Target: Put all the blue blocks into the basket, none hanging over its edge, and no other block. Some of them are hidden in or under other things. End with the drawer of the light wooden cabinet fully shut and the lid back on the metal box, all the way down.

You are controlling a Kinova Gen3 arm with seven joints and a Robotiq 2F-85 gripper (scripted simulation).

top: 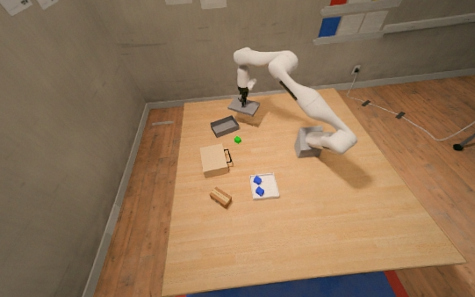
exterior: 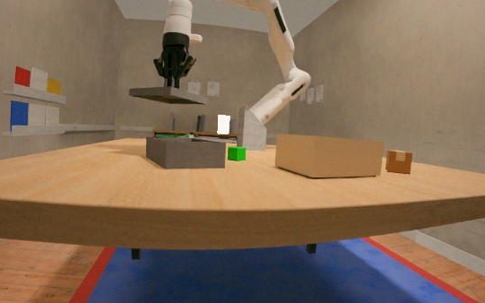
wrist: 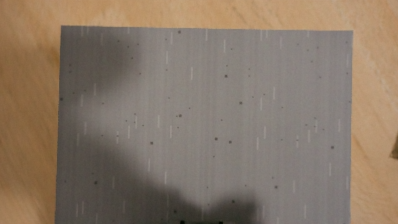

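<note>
Right now the metal box is 150 mm ahead of my hand, 30 mm to the left of it and 160 mm below it. From my hand the other things lie so: grey lid (30 mm below); green block (80 mm ahead, 170 mm to the left, 170 mm below); drawer (240 mm ahead, 320 mm to the left, 160 mm below).
</note>
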